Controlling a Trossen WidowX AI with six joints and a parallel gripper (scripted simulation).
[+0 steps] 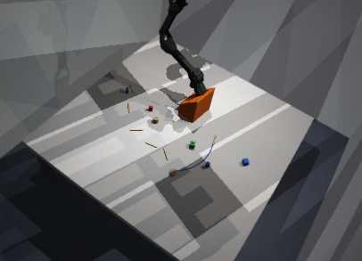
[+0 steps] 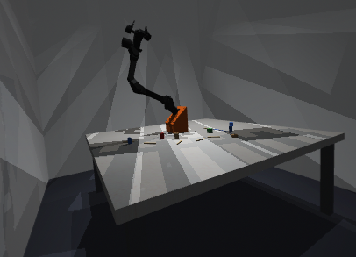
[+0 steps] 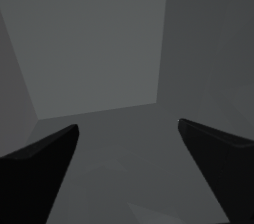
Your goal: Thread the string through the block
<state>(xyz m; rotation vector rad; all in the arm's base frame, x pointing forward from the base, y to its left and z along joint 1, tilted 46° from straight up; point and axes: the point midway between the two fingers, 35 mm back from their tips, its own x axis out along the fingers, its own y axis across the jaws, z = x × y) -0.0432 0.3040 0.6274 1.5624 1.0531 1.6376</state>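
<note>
Now: the green block 83 cm below my gripper tip, 38 cm to the left of it and 30 cm ahead of it. Also, from my gripper tip: small wooden cylinder: 82 cm below, 32 cm ahead, 11 cm to the left; red piece: 82 cm below, 28 cm ahead, 2 cm to the left; thin wooden stick: 84 cm below, 45 cm to the left, 18 cm ahead.
</note>
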